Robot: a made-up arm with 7 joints. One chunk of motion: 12 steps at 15 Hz.
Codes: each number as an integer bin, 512 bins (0 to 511) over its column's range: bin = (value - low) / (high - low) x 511, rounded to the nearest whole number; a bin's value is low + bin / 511 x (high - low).
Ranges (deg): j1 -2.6..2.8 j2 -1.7..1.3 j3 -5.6..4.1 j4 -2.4..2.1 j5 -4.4..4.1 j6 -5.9..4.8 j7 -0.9..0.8
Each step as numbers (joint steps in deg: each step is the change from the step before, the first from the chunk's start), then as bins.
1 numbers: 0.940 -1.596 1.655 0.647 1.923 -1.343 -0.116
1 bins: 335 18 382 346 380 218 236
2 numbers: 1.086 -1.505 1.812 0.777 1.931 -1.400 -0.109
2 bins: 349 33 390 361 381 215 238
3 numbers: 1.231 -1.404 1.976 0.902 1.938 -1.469 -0.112
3 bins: 363 50 399 375 381 212 237
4 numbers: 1.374 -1.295 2.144 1.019 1.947 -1.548 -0.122
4 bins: 376 69 408 388 382 208 234
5 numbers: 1.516 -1.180 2.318 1.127 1.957 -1.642 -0.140
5 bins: 389 89 417 401 382 203 228
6 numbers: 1.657 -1.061 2.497 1.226 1.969 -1.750 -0.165
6 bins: 403 109 427 412 383 198 221
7 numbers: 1.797 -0.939 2.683 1.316 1.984 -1.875 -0.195
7 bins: 416 130 436 422 384 192 212
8 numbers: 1.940 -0.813 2.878 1.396 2.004 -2.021 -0.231
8 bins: 430 151 447 431 385 185 201
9 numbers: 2.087 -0.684 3.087 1.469 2.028 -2.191 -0.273
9 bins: 444 173 458 439 386 177 188
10 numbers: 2.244 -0.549 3.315 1.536 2.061 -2.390 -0.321
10 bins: 458 196 470 447 388 168 174
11 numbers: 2.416 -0.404 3.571 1.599 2.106 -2.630 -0.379
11 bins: 475 221 483 454 391 156 157
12 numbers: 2.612 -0.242 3.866 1.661 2.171 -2.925 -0.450
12 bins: 493 248 499 461 395 142 135
